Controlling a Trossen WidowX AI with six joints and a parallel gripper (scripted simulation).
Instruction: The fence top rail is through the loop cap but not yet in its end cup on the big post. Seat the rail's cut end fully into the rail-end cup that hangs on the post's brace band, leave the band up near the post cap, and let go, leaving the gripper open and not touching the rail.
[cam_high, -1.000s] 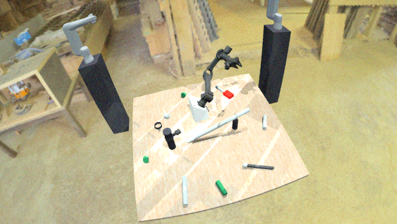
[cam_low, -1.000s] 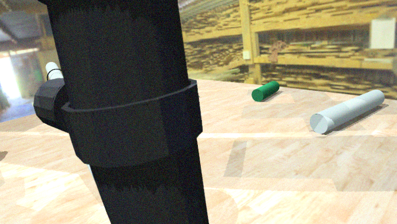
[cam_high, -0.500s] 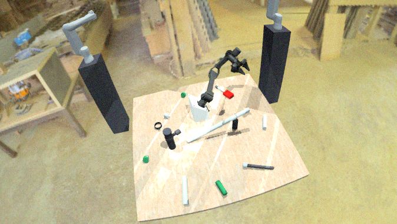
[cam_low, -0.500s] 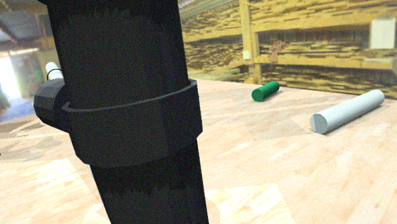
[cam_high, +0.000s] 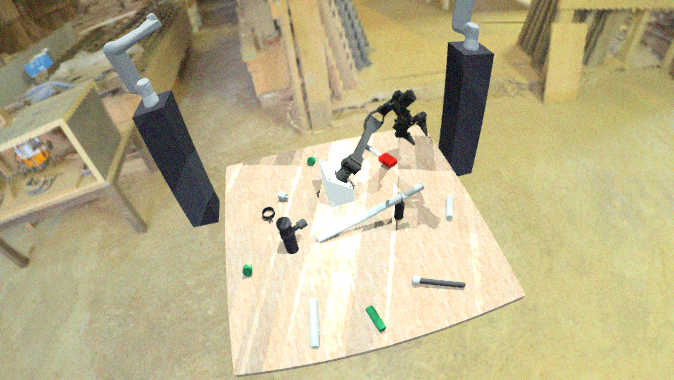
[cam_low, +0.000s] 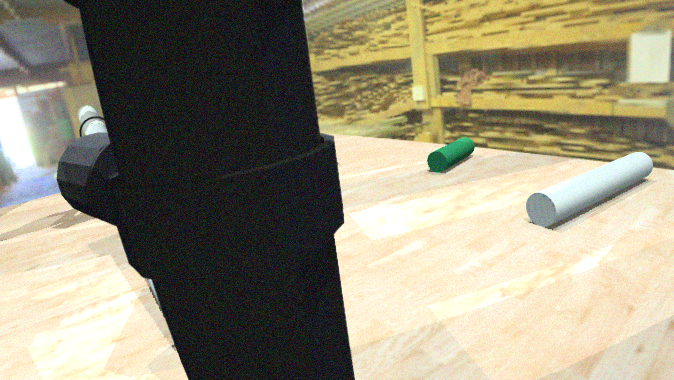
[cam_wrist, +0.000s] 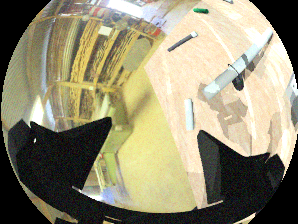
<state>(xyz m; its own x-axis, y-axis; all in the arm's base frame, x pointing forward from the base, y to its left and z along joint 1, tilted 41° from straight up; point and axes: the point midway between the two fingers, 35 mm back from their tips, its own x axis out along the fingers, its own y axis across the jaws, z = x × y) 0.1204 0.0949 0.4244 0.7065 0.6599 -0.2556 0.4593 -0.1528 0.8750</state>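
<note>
My gripper tip is 130 mm short of the dark rail-end cup, 600 mm to the left of it and 240 mm above it. Round my gripper tip: dark loop-cap post (100 mm ahead, 130 mm to the right, 270 mm below); then green cylinder (600 mm ahead, 380 mm to the right, 350 mm below).
</note>
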